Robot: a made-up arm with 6 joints. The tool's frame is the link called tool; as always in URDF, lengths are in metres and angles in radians. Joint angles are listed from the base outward.
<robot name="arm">
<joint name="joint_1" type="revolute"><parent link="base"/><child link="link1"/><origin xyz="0.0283 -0.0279 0.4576" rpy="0 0 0"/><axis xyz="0 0 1"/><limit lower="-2.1" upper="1.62"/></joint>
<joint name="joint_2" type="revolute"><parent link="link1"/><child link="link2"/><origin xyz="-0.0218 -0.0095 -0.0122" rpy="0 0 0"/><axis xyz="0.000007 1 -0.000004"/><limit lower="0.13" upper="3.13"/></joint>
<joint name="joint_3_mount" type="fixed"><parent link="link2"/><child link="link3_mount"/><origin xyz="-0.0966 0.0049 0.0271" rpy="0 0 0"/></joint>
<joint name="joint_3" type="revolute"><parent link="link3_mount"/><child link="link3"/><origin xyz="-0.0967 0.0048 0.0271" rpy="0 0 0"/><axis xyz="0.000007 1 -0.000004"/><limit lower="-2.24" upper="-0.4"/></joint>
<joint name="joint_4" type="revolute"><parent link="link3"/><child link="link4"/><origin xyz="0.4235 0.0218 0.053" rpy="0 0 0"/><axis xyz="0.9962 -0.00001 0.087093"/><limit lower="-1.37" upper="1.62"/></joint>
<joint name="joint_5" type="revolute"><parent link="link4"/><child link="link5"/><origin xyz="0.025 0.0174 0.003" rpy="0 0 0"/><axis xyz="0.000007 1 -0.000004"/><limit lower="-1.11" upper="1.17"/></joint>
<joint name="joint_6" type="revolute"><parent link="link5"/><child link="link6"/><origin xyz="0.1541 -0.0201 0.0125" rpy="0 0 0"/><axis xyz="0.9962 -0.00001 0.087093"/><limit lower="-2.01" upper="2.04"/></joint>
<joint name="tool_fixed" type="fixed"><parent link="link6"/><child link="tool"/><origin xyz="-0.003 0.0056 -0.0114" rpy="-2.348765 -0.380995 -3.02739"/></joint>
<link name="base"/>
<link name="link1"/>
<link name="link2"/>
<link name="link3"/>
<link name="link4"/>
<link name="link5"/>
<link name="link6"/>
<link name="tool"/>
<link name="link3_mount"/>
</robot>
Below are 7 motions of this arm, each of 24 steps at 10 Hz.
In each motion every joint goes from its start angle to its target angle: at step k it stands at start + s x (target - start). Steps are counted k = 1, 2, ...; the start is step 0. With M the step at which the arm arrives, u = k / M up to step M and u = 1 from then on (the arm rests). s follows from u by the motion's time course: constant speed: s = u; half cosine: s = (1 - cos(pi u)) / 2; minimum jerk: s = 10 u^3 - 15 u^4 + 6 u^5.
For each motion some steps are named. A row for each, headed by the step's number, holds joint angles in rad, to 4 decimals.
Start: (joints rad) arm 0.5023 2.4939 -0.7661 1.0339 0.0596 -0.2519
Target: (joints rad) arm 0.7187 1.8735 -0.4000 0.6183 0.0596 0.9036
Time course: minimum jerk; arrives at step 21
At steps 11, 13, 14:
11: 0.6201 2.1560 -0.5667 0.8076 0.0596 0.3774
13: 0.6570 2.0504 -0.5044 0.7368 0.0596 0.5742
14: 0.6733 2.0037 -0.4768 0.7055 0.0596 0.6611

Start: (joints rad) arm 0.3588 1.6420 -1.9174 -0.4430 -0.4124 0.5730
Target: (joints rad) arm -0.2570 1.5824 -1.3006 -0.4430 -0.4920 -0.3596
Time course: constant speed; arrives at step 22
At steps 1, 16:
1: 0.3308 1.6393 -1.8894 -0.4430 -0.4160 0.5306
16: -0.0891 1.5987 -1.4688 -0.4430 -0.4703 -0.1053

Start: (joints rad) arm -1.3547 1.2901 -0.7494 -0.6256 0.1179 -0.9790
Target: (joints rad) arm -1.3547 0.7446 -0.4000 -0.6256 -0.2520 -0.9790
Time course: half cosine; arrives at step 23
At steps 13, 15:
13: -1.3547 0.9619 -0.5392 -0.6256 -0.1047 -0.9790
15: -1.3547 0.8919 -0.4943 -0.6256 -0.1521 -0.9790

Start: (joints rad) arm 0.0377 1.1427 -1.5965 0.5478 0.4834 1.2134
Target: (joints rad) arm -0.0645 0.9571 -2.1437 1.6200 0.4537 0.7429
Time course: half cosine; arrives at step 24
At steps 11, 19, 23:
11: -0.0067 1.0620 -1.8344 1.0139 0.4705 1.0089
19: -0.0539 0.9763 -2.0872 1.5092 0.4568 0.7915
23: -0.0641 0.9579 -2.1414 1.6154 0.4538 0.7449

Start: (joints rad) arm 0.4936 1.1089 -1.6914 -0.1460 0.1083 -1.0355
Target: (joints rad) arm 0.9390 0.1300 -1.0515 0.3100 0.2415 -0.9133
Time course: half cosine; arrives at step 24
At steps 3, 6, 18, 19, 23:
3: 0.5106 1.0716 -1.6670 -0.1286 0.1134 -1.0308
6: 0.5588 0.9655 -1.5977 -0.0792 0.1278 -1.0176
18: 0.8738 0.2734 -1.1452 0.2432 0.2220 -0.9312
19: 0.8930 0.2311 -1.1176 0.2629 0.2277 -0.9259
23: 0.9371 0.1342 -1.0542 0.3080 0.2409 -0.9138

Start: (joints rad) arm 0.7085 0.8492 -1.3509 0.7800 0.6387 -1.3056
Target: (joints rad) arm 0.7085 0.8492 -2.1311 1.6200 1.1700 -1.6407
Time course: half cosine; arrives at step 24
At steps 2, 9, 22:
2: 0.7085 0.8492 -1.3642 0.7943 0.6478 -1.3113
9: 0.7085 0.8492 -1.5917 1.0393 0.8027 -1.4090
22: 0.7085 0.8492 -2.1178 1.6057 1.1609 -1.6350

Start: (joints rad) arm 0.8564 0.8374 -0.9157 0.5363 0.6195 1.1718
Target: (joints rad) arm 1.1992 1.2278 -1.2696 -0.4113 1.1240 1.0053
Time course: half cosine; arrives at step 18
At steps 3, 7, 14, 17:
3: 0.8794 0.8636 -0.9394 0.4728 0.6533 1.1606
7: 0.9692 0.9658 -1.0321 0.2245 0.7855 1.1170
14: 1.1591 1.1821 -1.2282 -0.3005 1.0650 1.0248
17: 1.1966 1.2248 -1.2669 -0.4041 1.1202 1.0066

